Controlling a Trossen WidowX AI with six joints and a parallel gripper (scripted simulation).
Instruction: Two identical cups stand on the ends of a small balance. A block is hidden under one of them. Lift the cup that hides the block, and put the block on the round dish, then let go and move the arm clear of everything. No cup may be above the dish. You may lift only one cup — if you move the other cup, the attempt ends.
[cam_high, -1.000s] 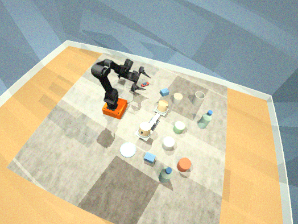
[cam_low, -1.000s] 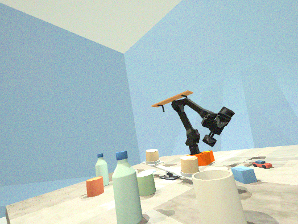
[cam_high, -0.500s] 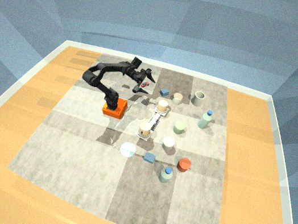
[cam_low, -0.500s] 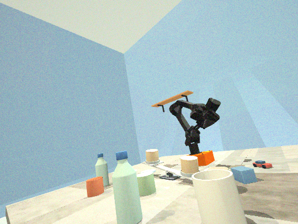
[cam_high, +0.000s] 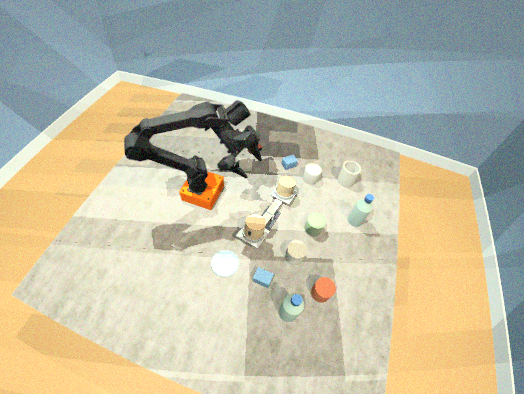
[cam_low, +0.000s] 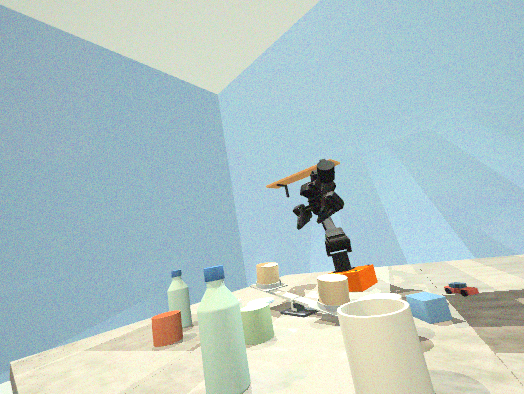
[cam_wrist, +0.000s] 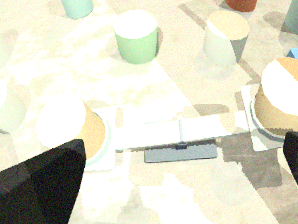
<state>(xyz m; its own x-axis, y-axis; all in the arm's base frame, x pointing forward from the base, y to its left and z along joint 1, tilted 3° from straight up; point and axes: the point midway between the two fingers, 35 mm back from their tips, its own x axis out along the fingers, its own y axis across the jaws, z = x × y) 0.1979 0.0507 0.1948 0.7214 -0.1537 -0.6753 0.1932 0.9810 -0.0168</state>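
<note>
Now: gripper tip 19 cm above the pale green block, 11 cm short of it and 10 cm to the right of it. Round my gripper tip: tan cup 16 cm to the right, 12 cm below, 6 cm ahead; then orange cylinder 38 cm ahead, 25 cm to the right, 19 cm below; then white round dish 27 cm to the right, 23 cm below.
</note>
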